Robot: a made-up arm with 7 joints.
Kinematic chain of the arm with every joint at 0, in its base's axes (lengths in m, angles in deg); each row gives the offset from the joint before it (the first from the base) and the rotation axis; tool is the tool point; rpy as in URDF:
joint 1: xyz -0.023 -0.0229 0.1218 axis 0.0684 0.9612 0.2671
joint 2: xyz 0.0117 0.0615 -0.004 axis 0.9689 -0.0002 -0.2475
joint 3: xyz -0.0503 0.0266 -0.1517 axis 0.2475 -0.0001 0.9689
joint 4: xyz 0.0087 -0.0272 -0.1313 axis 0.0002 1 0
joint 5: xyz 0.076 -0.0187 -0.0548 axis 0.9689 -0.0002 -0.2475
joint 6: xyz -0.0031 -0.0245 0.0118 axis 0.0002 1 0
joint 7: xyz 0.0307 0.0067 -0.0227 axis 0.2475 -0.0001 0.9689
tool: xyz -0.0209 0.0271 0.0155 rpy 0 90 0
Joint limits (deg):
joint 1: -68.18..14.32
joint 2: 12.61..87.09
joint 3: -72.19..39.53
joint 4: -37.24..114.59
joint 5: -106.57..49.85
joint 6: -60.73..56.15
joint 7: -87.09..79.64
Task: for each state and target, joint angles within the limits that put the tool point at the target. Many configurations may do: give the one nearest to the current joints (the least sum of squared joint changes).
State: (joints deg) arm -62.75 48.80 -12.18 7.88 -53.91 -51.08 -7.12
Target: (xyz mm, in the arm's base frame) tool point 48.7 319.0 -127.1
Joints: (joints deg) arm -7.73 54.10 -17.88 34.82 -61.70 -47.28 -10.39
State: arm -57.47 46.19 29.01 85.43 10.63 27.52 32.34
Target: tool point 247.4 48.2 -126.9
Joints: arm -56.43 14.07 26.41 101.33 12.04 28.35 36.37
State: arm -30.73 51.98 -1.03 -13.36 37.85 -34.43 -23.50
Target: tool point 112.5 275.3 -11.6
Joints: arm -6.54 68.55 1.05 -15.61 36.24 -35.64 -20.06
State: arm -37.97 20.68 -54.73 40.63 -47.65 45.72 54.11
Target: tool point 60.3 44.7 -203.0
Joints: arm -26.39 20.19 -59.36 17.56 -51.34 47.17 60.29
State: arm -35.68 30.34 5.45 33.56 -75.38 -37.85 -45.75
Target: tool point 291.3 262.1 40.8
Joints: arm -52.00 46.47 9.14 17.47 -68.94 -42.20 -46.35
